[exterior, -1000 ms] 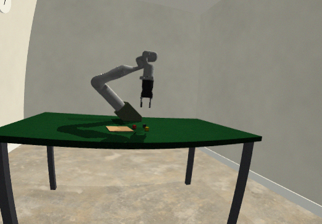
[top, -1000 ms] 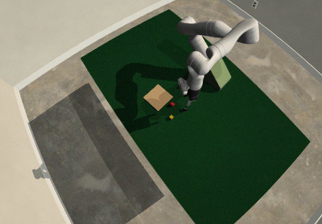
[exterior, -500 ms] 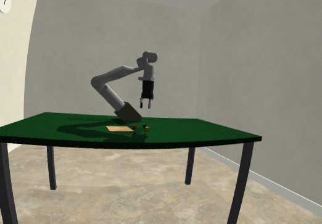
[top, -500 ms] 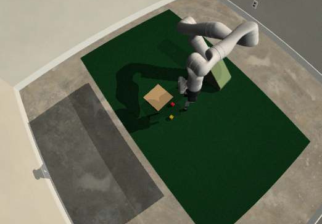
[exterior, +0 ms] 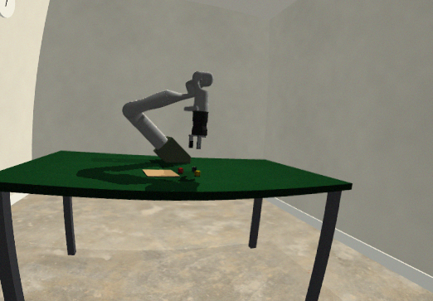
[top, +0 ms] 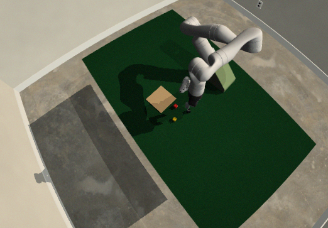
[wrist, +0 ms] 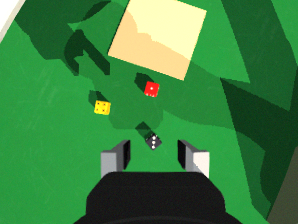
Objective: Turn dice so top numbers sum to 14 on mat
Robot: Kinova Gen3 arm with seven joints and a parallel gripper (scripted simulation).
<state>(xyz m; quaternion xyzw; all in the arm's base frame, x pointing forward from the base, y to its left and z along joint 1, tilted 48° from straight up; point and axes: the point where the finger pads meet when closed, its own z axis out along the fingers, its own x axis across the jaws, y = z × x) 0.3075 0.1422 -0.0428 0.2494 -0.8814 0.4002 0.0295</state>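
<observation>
Now: the black die 1 cm to the left of my hand and 12 cm below it. From my hand the other things lie so: yellow die: 10 cm ahead, 12 cm below; tan mat: 8 cm ahead, 17 cm to the right, 13 cm below; red die: 4 cm ahead, 7 cm to the right, 12 cm below.
</observation>
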